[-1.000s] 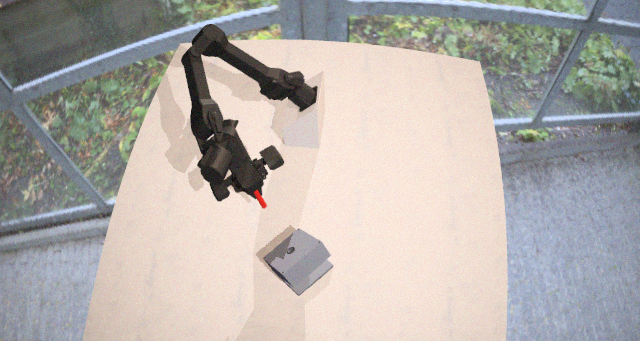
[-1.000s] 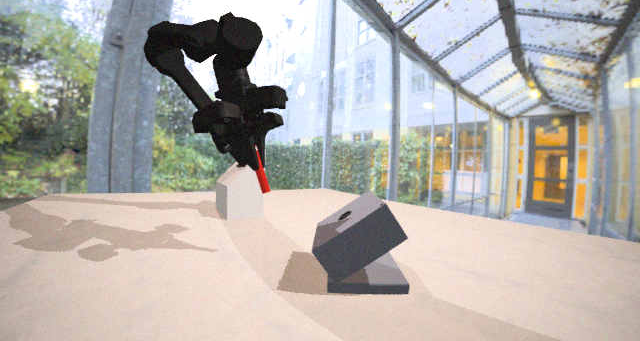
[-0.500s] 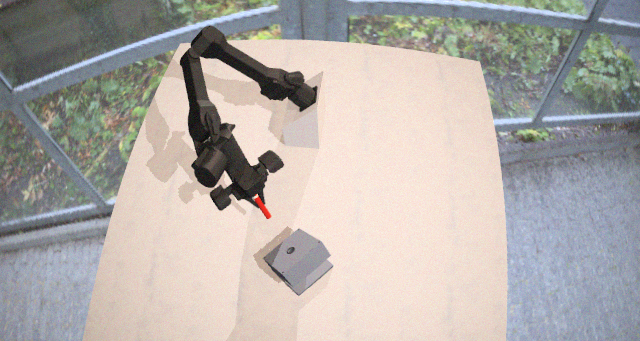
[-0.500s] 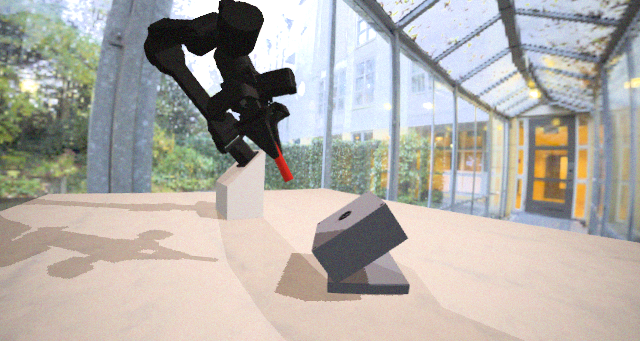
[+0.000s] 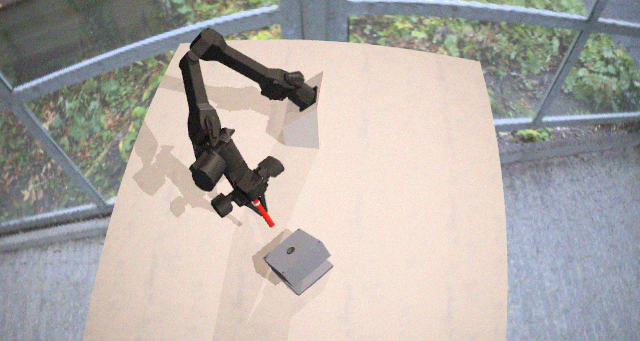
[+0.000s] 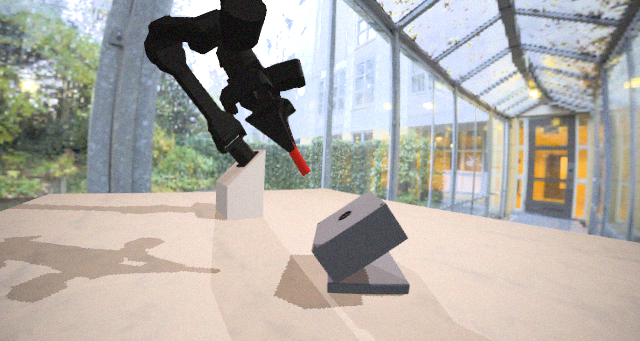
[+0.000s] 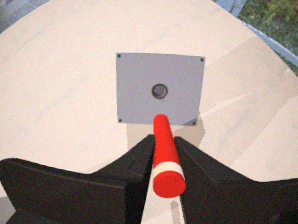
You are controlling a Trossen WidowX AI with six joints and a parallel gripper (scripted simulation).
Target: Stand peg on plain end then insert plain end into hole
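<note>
Now: the grey sloped panel 7 cm ahead of my gripper tip, 7 cm to the left of it and 12 cm below it. Round my gripper tip: flat grey base plate 8 cm ahead, 8 cm to the left, 18 cm below; then red peg 1 cm behind, 1 cm to the right, 1 cm above.
</note>
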